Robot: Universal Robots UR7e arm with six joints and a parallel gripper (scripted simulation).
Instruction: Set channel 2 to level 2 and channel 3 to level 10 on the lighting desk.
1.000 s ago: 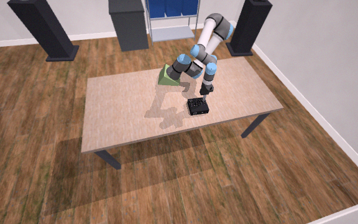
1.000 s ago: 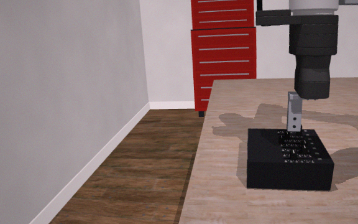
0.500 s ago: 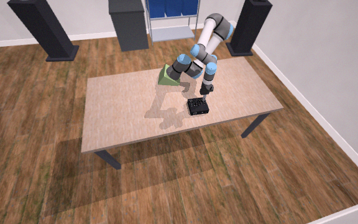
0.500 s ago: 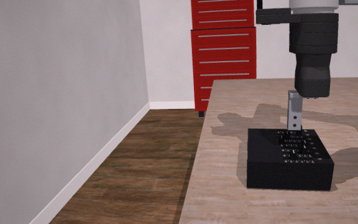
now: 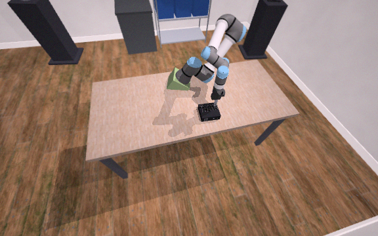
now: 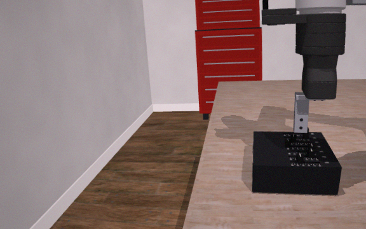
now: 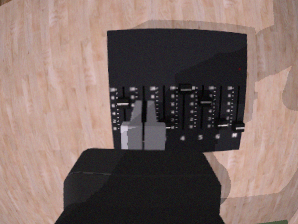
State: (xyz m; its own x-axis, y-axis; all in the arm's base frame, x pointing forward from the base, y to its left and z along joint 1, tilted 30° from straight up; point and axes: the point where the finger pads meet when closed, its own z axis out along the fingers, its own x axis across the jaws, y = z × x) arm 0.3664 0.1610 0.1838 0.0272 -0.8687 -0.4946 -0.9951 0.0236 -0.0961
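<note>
Right now the channel 2 fader is 20 mm behind my hand and 50 mm below it. From my hand the other things lie so: channel 1 fader 20 mm to the left, 50 mm below; channel 3 cap 20 mm behind, 20 mm to the right, 50 mm below.
</note>
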